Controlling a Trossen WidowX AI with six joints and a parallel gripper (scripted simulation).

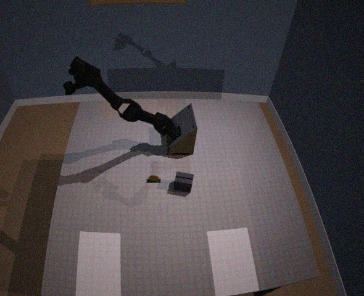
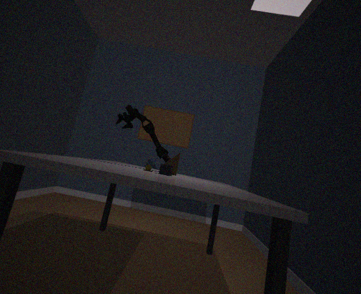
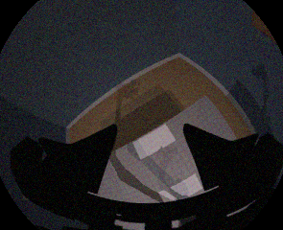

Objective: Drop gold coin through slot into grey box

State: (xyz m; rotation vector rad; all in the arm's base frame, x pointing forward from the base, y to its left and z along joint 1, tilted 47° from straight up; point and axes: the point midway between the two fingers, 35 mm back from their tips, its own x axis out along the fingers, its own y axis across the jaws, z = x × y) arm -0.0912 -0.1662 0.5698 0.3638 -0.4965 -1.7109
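My gripper tip is 42 cm to the right of the gold coin, 33 cm above it and 32 cm short of it.
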